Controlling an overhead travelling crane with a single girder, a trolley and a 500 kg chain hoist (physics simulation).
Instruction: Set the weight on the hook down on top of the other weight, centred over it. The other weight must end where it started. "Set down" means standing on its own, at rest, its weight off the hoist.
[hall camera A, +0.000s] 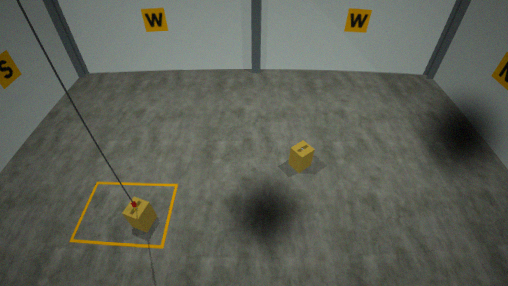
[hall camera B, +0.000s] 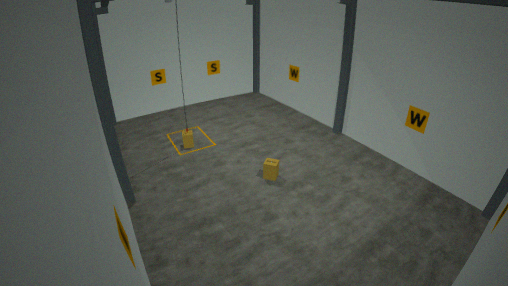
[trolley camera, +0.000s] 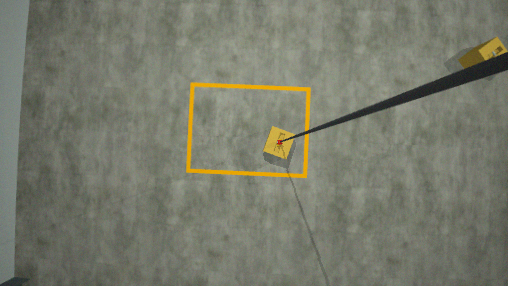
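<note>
The hook (hall camera A: 134, 204) (hall camera B: 187, 130) (trolley camera: 279, 142) shows as a small red piece on the top of a yellow block-shaped weight (hall camera A: 141, 219) (hall camera B: 188, 141) (trolley camera: 271, 145). This weight is upright, inside the marked rectangle near one side. Its shadow lies close under it; whether it touches the floor I cannot tell. The other yellow weight (hall camera A: 301, 160) (hall camera B: 271, 171) (trolley camera: 477, 55) stands upright on the floor outside the rectangle, well apart from the first. In the trolley camera it is at the upper right, partly hidden by the chain.
The orange marked rectangle (hall camera A: 137, 184) (hall camera B: 197, 150) (trolley camera: 250, 86) is on the floor. The chain (hall camera A: 75, 106) (hall camera B: 181, 65) (trolley camera: 370, 106) runs up at a slant from the hook. Walls with S and W signs bound the hall. Two dark blurs cover parts of hall camera A.
</note>
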